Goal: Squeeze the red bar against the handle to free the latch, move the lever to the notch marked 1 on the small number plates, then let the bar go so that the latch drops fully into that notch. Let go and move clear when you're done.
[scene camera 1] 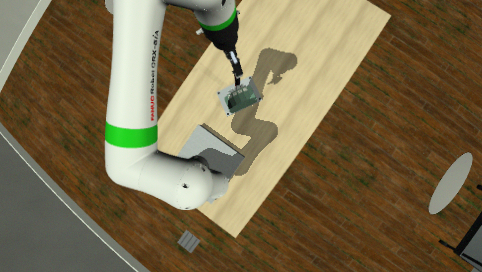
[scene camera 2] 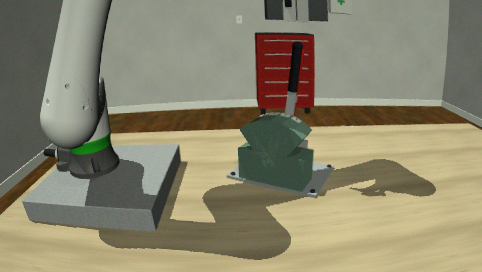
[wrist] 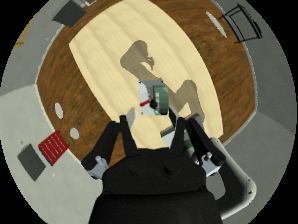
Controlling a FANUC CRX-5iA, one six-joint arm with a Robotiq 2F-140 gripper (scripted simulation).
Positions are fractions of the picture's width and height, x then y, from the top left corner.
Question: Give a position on a green lever box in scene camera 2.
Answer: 0.55, 0.59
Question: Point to a lever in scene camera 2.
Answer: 0.62, 0.17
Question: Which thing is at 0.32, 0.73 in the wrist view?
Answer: My gripper.
